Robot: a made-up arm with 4 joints.
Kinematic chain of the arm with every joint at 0, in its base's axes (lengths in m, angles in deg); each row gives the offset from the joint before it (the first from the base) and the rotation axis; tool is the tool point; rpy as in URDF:
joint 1: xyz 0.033 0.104 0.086 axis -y
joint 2: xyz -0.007 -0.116 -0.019 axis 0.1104 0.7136 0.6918
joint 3: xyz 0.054 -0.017 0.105 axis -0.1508 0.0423 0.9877
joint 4: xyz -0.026 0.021 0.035 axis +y
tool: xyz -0.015 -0.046 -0.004 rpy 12 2.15 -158.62
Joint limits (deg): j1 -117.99..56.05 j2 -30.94..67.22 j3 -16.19..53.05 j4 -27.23..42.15
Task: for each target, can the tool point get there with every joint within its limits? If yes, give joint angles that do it. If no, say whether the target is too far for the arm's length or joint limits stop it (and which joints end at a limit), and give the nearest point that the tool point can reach.
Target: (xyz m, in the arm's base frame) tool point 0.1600 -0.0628 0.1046
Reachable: yes | joints -46.74 17.18 42.84 -6.58
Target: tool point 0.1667 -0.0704 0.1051
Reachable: yes | joints -73.37 -4.91 41.94 34.79
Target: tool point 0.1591 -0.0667 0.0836
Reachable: yes | joints -62.82 11.11 42.45 -7.88
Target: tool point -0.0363 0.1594 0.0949
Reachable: no: joint limits stop it (at a limit: joint 2, joint 3) | nearest point -0.0888 -0.0264 0.1016 | short by 0.193 m
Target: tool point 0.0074 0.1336 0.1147
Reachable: no: joint limits stop it (at a limit: joint 1, joint 2, joint 3, joint 4) | nearest point 0.0517 -0.0011 0.2015 | short by 0.166 m
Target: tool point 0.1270 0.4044 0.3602
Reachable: no: too far | nearest point 0.0922 0.0117 0.2317 | short by 0.415 m
